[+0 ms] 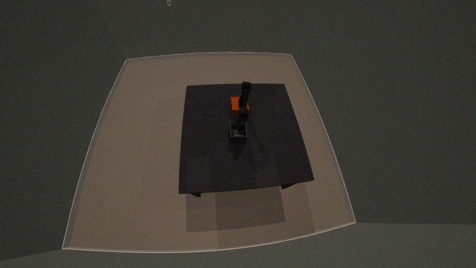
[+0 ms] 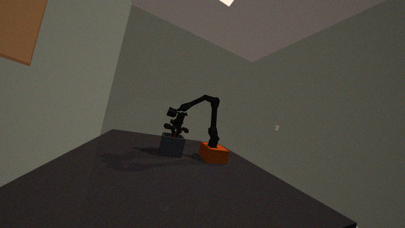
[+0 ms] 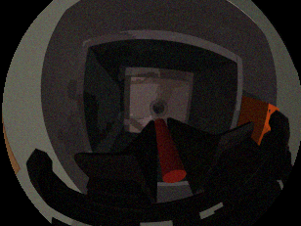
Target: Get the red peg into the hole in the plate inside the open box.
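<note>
My gripper tip is 20 mm below the red peg and 10 mm to the right of it. Also, from my gripper tip: pale plate (70 mm below).
</note>
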